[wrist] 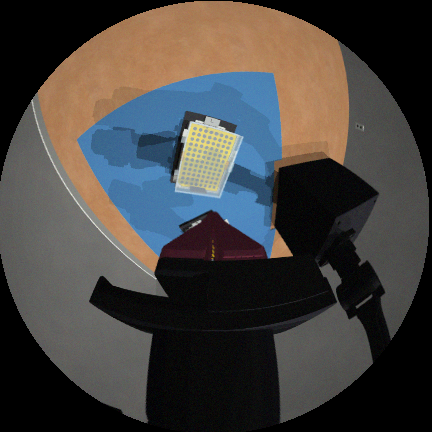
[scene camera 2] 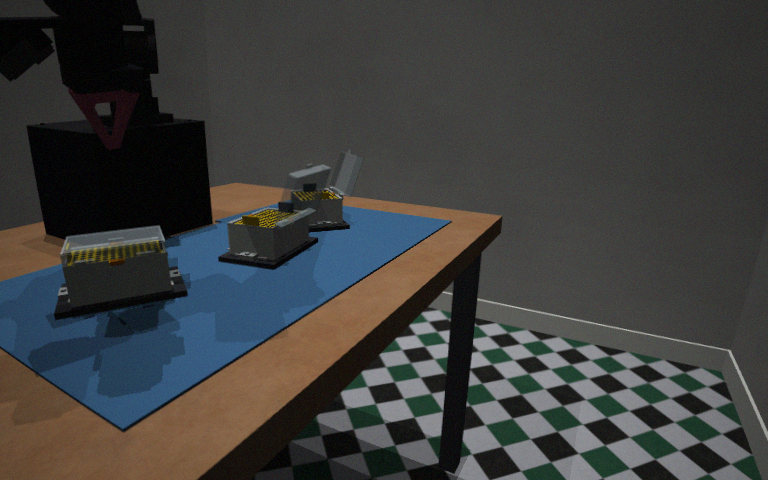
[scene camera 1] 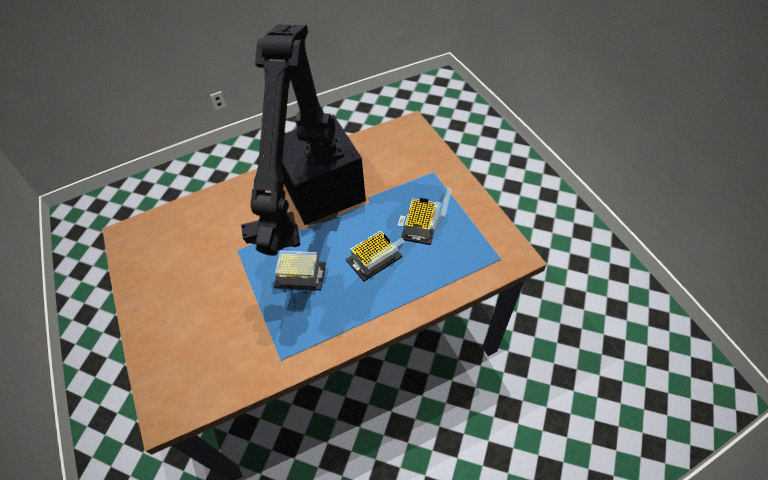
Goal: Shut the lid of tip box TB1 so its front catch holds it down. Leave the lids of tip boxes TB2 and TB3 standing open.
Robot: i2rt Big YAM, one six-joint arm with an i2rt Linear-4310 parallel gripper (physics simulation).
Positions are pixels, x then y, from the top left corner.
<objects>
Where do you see a tip box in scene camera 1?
309,283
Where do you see a tip box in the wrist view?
189,115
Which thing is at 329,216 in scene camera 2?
A tip box.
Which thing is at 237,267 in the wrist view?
My gripper.
</objects>
